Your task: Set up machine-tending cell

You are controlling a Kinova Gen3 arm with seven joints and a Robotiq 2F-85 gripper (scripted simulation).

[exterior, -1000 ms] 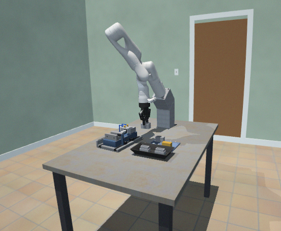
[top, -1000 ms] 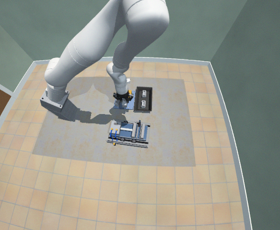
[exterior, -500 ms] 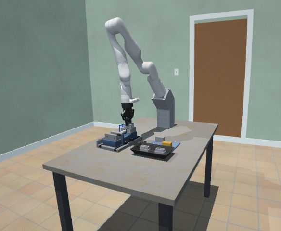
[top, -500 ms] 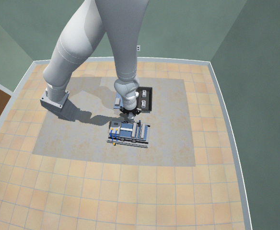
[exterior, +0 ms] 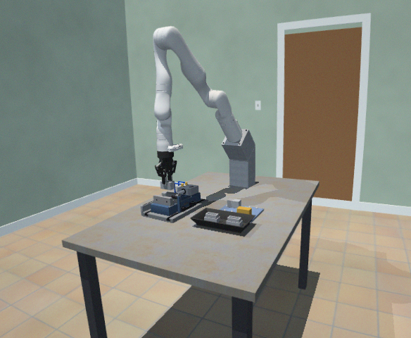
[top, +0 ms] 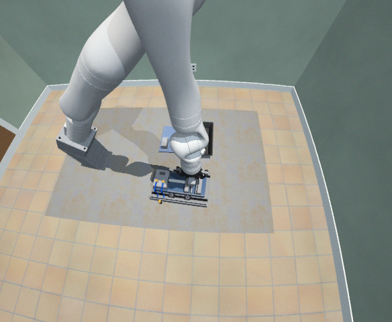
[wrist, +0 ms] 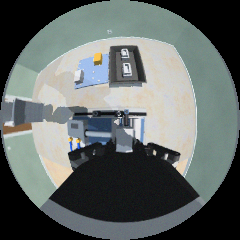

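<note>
Right now the fixed jaw is 90 mm below my hand and 40 mm ahead of it. Also, from my hand: vise (120 mm below, 60 mm behind); then work stop (70 mm below, 40 mm to the left); then hose end block (160 mm behind, 90 mm below).
</note>
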